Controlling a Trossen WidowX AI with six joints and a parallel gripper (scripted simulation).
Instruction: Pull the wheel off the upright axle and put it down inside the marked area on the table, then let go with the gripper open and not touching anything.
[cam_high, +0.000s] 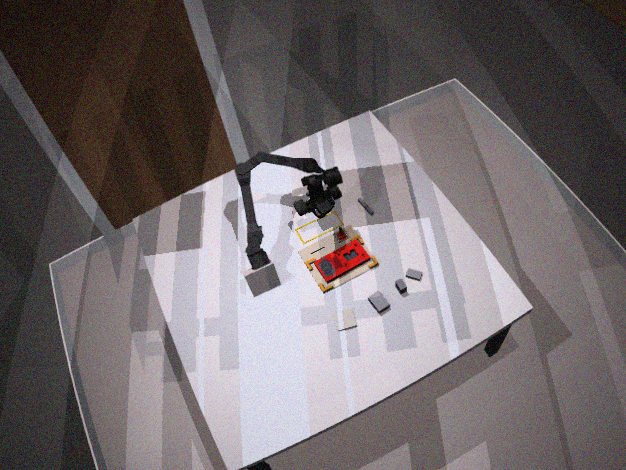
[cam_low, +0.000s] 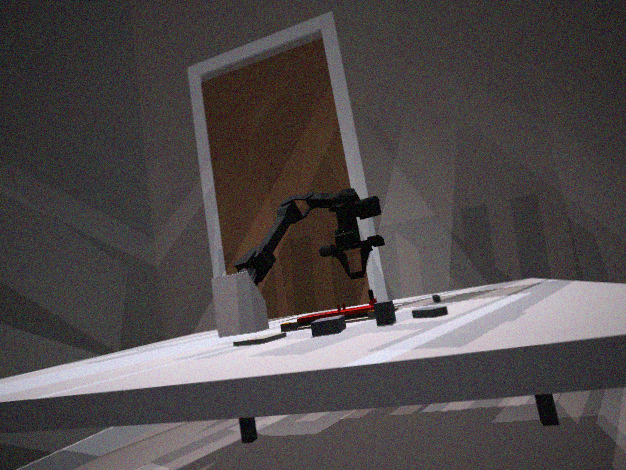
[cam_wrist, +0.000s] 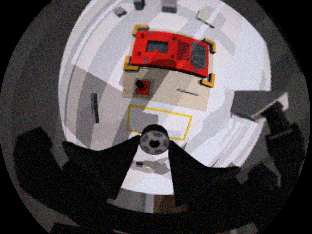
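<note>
Right now the upright axle is 40 mm ahead of my gripper tip, 80 mm to the right of it and 70 mm below it. Round my gripper tip: white card 160 mm behind, 410 mm to the right, 100 mm below; then dark wheel right at my gripper tip; then grey bar 210 mm ahead, 20 mm to the right, 100 mm below.
</note>
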